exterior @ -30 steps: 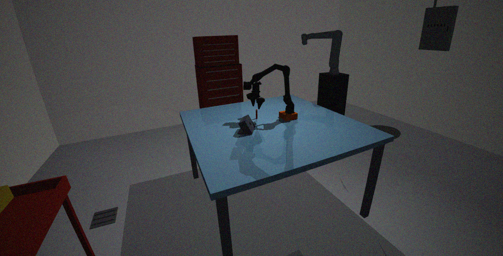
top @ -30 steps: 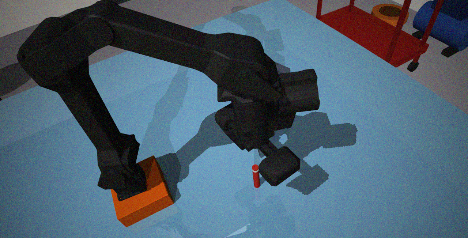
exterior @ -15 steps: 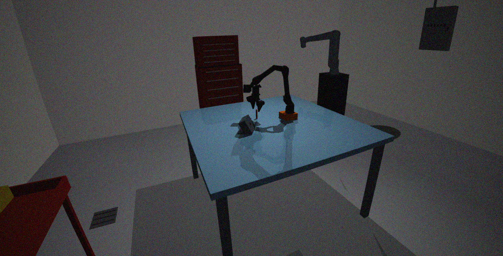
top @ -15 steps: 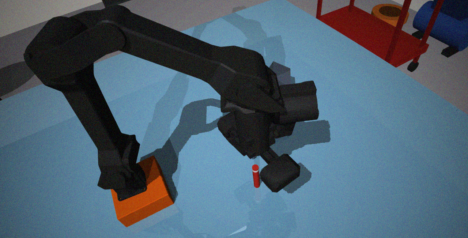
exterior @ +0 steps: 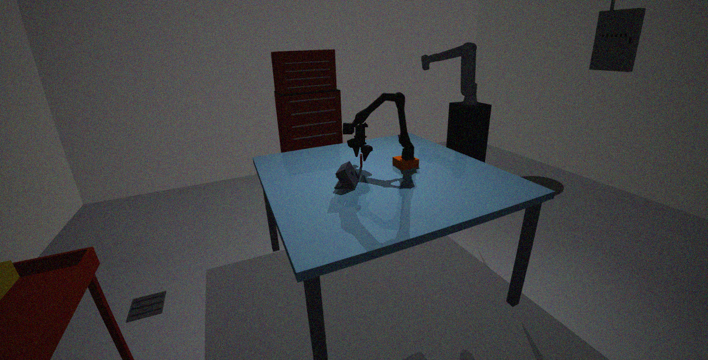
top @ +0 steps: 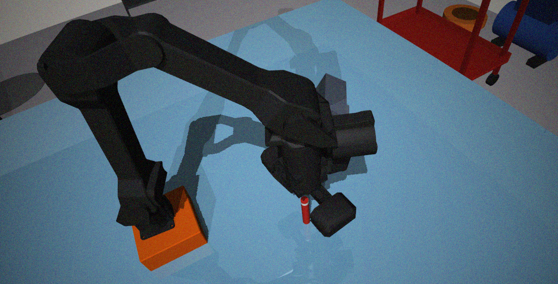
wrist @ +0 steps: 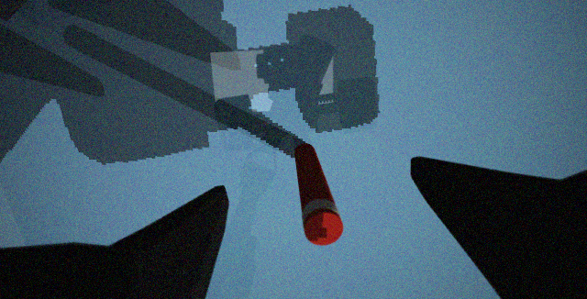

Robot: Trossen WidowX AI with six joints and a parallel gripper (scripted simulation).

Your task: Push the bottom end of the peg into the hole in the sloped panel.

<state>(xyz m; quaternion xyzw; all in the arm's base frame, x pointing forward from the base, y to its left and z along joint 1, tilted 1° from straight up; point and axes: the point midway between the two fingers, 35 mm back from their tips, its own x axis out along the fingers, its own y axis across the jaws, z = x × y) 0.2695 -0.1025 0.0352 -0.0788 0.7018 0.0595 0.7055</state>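
The red peg lies 1 cm above my gripper tip. Round my gripper tip: grey sloped panel (15 cm ahead, 22 cm to the left).
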